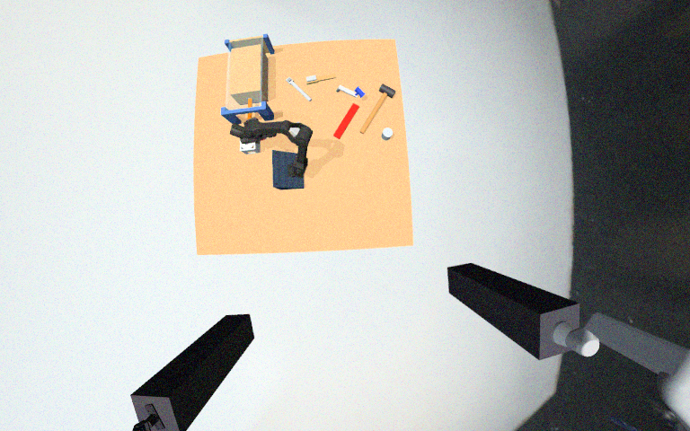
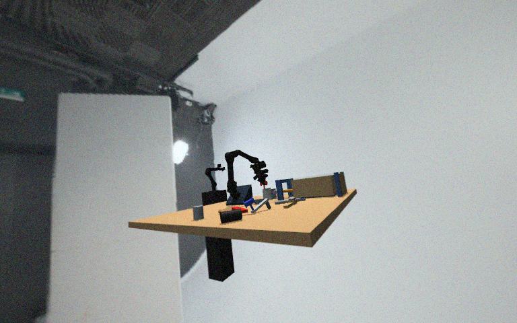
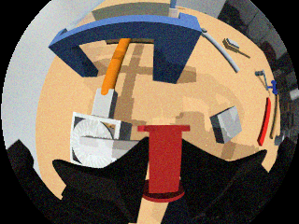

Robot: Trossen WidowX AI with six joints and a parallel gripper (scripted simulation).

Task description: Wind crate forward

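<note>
The winch handle lies 4 cm to the left of my gripper tip, 3 cm below it and 2 cm behind it. Also, from my gripper tip: winch: 10 cm below, 9 cm to the left, 4 cm behind; red knob: 2 cm behind; blue steel frame: 14 cm ahead, 9 cm to the left, 3 cm below.
</note>
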